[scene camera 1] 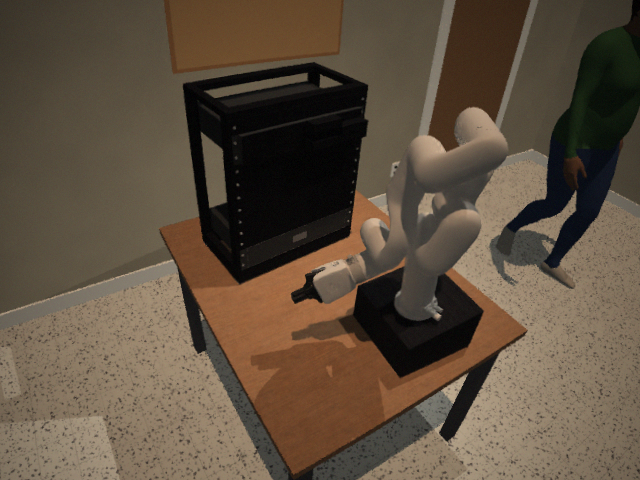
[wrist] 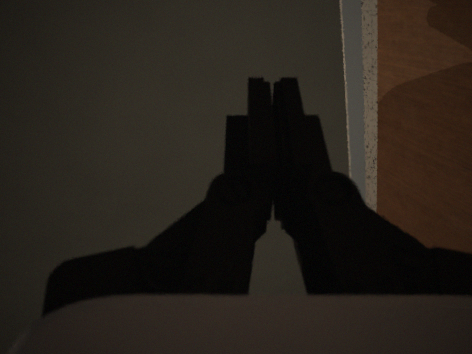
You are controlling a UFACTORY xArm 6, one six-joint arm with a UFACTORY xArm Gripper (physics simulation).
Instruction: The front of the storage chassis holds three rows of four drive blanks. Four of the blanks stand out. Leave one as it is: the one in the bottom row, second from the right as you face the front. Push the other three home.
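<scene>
The storage chassis sits in the upper part of the black rack, its front very dark. Near the top right of that front, dark blocks that look like drive blanks jut out. The separate rows and the other blanks cannot be told apart in the shadow. My gripper is shut and empty, its fingertips together. It hangs above the table in front of the rack, lower than the chassis and apart from it. The chassis does not show in the wrist view, where wall, floor and table edge lie behind the fingers.
The rack stands at the back of the wooden table. A grey panel with a light label is low in the rack. The arm stands on a black base box. A person is on the floor at the right.
</scene>
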